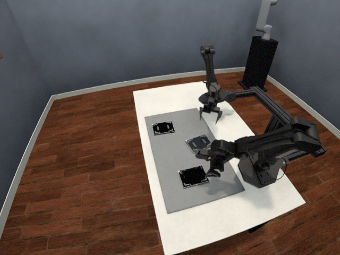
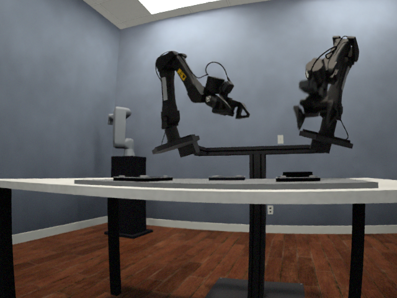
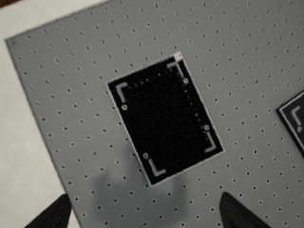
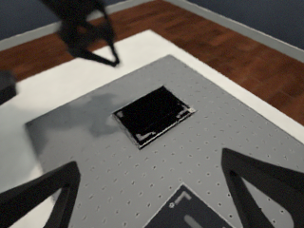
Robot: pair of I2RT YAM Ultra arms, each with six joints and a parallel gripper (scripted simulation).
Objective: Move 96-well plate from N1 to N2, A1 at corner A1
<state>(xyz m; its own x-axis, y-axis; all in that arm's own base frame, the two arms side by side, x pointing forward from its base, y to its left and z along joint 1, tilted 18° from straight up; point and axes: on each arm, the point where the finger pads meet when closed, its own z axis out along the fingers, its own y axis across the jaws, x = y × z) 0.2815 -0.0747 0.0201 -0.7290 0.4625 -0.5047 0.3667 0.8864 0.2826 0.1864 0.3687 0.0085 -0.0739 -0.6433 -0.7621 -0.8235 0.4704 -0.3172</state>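
Now: left hand 5 cm short of the black 96-well plate, 5 cm to the left of it and 15 cm above it. From my left hand the other things lie so: dark grey nest 8 cm behind, 30 cm to the right, 16 cm below.
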